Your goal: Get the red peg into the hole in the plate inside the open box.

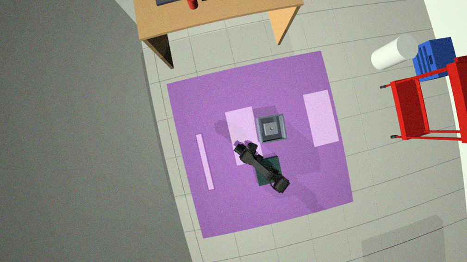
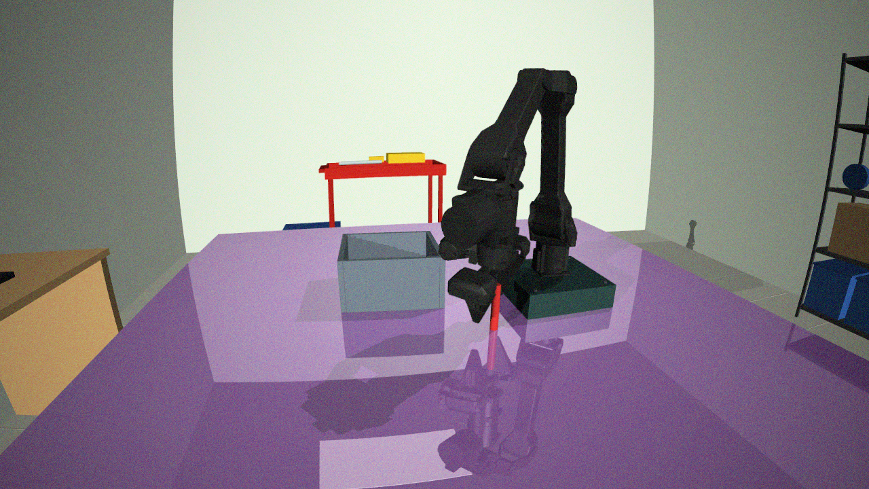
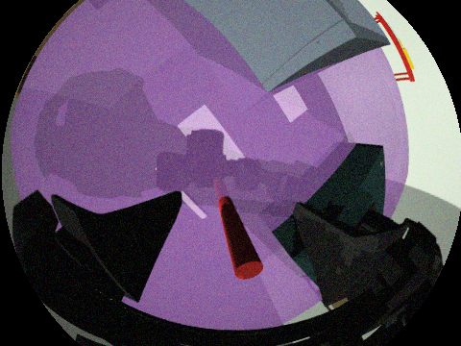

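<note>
The red peg lies 10 mm behind my gripper tip, 10 mm to the left of it and 10 mm above it. Round my gripper tip: grey box: 160 mm ahead, 180 mm to the right, 10 mm below; then plate: 160 mm ahead, 180 mm to the right, 10 mm above.
</note>
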